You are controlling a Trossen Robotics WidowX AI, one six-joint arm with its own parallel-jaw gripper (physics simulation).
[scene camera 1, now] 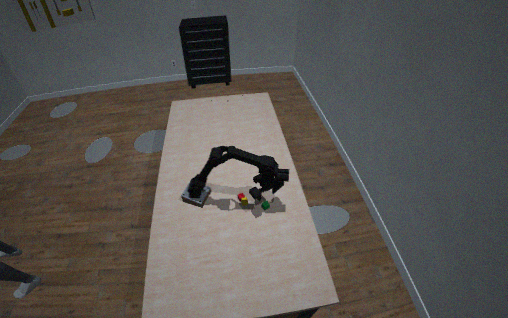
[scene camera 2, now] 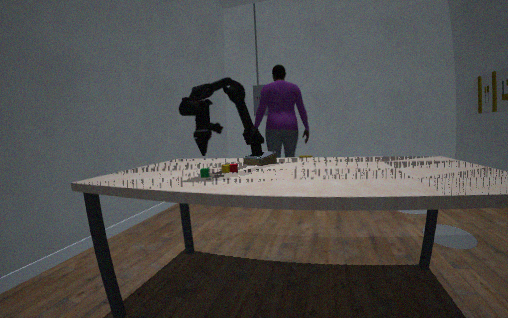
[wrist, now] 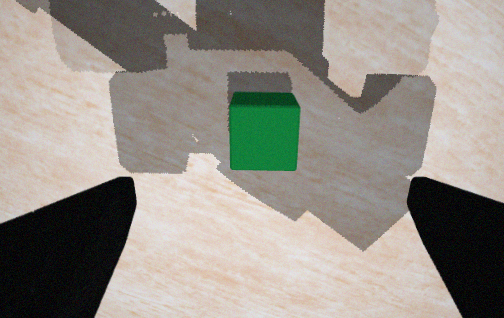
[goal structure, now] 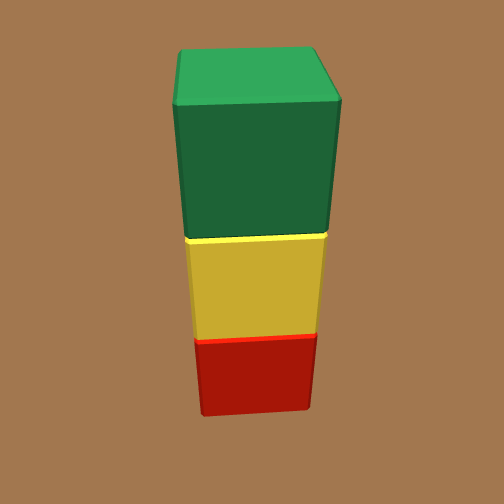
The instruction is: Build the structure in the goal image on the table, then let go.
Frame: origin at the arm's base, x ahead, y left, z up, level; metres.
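Seen in the pictures: gripper, fingertip midpoint: [scene camera 1: 266, 197] [scene camera 2: 204, 154] [wrist: 274, 191]; arm's base, origin of the base link: [scene camera 1: 194, 193] [scene camera 2: 257, 154].
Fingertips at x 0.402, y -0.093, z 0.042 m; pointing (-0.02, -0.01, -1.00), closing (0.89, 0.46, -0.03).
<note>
Pixels of each thing's top centre, then the offset from my fingertips to it.
- green cube, middle of its top: [wrist: 264, 139] [scene camera 2: 204, 168] [scene camera 1: 265, 203] dz -0.058, dx +0.000, dy -0.004 m
- yellow cube, middle of its top: [scene camera 2: 225, 164] [scene camera 1: 244, 199] dz -0.058, dx -0.117, dy +0.036 m
- red cube, middle of its top: [scene camera 2: 233, 164] [scene camera 1: 241, 195] dz -0.058, dx -0.134, dy +0.068 m
A green cube [scene camera 1: 265, 205] [scene camera 2: 204, 173] [wrist: 264, 137] rests on the table [scene camera 1: 225, 270] [scene camera 2: 300, 201], apart from the other cubes. A yellow cube [scene camera 1: 244, 201] [scene camera 2: 226, 168] and a red cube [scene camera 1: 241, 196] [scene camera 2: 234, 168] are side by side, closer to the arm's base, and look to be touching or nearly so. My gripper [scene camera 1: 274, 190] [scene camera 2: 203, 153] [wrist: 274, 191] is open and empty, pointing down above the table near the green cube. In the wrist view the green cube lies ahead of the fingertips, with its faces roughly square to the view.
The arm's base [scene camera 1: 196, 195] [scene camera 2: 261, 158] stands on the table beyond the yellow and red cubes. Shadows of the arm fall around the cubes. A person [scene camera 2: 282, 105] stands behind the table. A dark drawer cabinet [scene camera 1: 207, 50] stands against the far wall.
</note>
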